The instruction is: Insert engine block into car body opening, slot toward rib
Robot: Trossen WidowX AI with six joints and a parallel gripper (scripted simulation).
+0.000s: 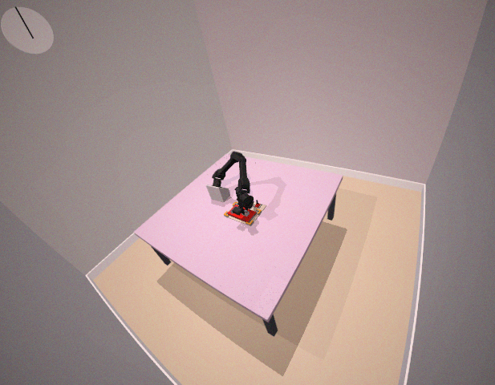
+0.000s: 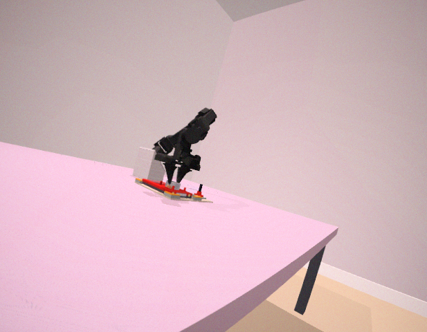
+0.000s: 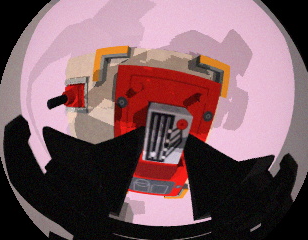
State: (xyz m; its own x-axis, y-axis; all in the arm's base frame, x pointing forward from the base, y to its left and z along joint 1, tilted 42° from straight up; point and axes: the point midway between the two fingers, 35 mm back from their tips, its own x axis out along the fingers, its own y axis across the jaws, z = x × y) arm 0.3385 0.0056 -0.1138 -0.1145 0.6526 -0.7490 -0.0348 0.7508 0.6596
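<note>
The engine block is 10 mm below my gripper tip.
</note>
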